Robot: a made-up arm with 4 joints. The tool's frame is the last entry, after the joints. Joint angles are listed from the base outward. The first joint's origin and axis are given. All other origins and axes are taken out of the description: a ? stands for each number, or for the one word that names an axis. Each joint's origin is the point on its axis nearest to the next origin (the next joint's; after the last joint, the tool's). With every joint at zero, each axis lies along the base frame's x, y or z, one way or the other. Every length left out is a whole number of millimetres.
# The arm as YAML. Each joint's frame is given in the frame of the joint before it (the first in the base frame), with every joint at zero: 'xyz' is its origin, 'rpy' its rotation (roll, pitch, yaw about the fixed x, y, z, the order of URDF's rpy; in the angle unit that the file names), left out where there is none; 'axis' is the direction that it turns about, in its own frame. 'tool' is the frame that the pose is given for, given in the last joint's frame.
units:
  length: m
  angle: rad
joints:
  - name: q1
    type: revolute
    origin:
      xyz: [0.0, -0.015, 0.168]
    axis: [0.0, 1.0, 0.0]
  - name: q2
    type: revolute
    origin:
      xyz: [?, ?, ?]
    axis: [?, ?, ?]
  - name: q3
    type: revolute
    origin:
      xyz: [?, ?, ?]
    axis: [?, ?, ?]
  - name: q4
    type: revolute
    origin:
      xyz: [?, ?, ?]
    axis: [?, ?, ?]
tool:
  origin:
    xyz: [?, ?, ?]
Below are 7 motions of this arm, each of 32 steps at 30 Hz.
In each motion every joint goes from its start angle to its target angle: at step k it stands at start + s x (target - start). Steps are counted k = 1, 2, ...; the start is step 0. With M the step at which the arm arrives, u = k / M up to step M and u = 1 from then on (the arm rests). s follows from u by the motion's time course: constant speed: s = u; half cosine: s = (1 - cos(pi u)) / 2; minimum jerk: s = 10 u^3 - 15 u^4 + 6 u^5.
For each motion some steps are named. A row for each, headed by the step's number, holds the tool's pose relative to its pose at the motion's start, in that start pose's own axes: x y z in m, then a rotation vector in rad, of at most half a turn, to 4 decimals.
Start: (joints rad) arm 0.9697 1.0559 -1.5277 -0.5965
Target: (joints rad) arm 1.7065 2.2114 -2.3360 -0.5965
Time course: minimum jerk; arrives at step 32
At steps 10, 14, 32:
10: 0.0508 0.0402 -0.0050 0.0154 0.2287 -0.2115
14: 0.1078 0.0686 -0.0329 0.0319 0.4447 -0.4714
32: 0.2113 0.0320 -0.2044 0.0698 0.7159 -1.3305

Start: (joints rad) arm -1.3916 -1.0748 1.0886 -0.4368
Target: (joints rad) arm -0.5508 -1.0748 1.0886 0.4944
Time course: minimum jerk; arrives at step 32
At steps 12, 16, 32:
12: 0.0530 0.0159 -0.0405 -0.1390 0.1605 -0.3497
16: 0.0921 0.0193 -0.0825 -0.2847 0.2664 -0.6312
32: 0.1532 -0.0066 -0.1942 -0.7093 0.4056 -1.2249

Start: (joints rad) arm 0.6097 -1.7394 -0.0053 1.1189
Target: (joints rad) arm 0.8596 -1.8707 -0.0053 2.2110
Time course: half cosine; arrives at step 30
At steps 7, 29, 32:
7: 0.0091 -0.0022 0.0006 0.0116 0.0137 -0.1718
29: 0.0723 -0.0503 -0.0017 0.0488 0.1466 -1.3290
32: 0.0725 -0.0506 -0.0018 0.0488 0.1471 -1.3326

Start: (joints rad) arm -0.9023 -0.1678 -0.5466 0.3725
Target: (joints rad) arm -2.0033 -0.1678 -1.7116 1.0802
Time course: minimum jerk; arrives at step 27
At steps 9, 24, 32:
9: -0.0390 -0.0139 -0.0724 -0.0287 0.0047 -0.1183
24: -0.0223 -0.0325 -0.3862 -0.1697 -0.0472 -0.6227
32: -0.0201 -0.0324 -0.3906 -0.1718 -0.0488 -0.6310

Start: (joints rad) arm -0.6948 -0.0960 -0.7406 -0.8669
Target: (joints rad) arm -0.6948 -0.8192 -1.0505 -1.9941
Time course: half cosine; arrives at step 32
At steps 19, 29, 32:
19: -0.1035 -0.1717 -0.0545 0.3019 -0.2385 1.0667
29: -0.1165 -0.2535 -0.1074 0.3934 -0.4397 1.6266
32: -0.1164 -0.2582 -0.1112 0.3976 -0.4546 1.6627

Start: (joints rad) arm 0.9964 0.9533 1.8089 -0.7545
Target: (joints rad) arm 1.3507 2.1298 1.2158 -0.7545
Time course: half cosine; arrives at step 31
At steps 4, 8, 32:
4: 0.0144 0.0117 -0.0045 0.0382 0.0081 0.0438
8: 0.0523 0.0492 -0.0139 0.1416 0.0312 0.1705
32: 0.1222 0.4074 0.1013 0.5877 0.1714 1.1998

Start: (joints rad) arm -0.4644 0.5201 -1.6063 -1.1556
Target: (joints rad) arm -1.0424 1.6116 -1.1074 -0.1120
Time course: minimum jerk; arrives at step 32
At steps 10, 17, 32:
10: 0.0659 0.0303 -0.0152 -0.1243 -0.1368 -0.3844
17: 0.2240 0.0466 -0.0118 -0.2697 -0.4756 -1.1998
32: 0.3803 -0.0091 0.0791 -0.2227 -0.8957 -2.1506

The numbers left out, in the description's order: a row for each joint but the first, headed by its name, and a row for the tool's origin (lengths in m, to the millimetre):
q2: xyz -0.118 0.0 -0.044, axis -1.0 0.0 0.0
q3: xyz 0.0 0.01 0.394, axis 0.0 -1.0 0.0
q4: xyz 0.102 0.0 0.089, axis 0.0 0.0 -1.0
tool: xyz -0.029 0.021 0.0

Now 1 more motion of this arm.
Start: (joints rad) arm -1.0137 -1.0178 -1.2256 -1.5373
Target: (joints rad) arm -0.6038 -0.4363 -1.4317 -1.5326
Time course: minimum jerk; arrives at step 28
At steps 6, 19, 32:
6: 0.0143 -0.0016 0.0026 0.0301 -0.0082 -0.0464
19: 0.1480 -0.0636 0.0458 0.4030 -0.0934 -0.5164
32: 0.1751 -0.0917 0.0580 0.5141 -0.1134 -0.6318

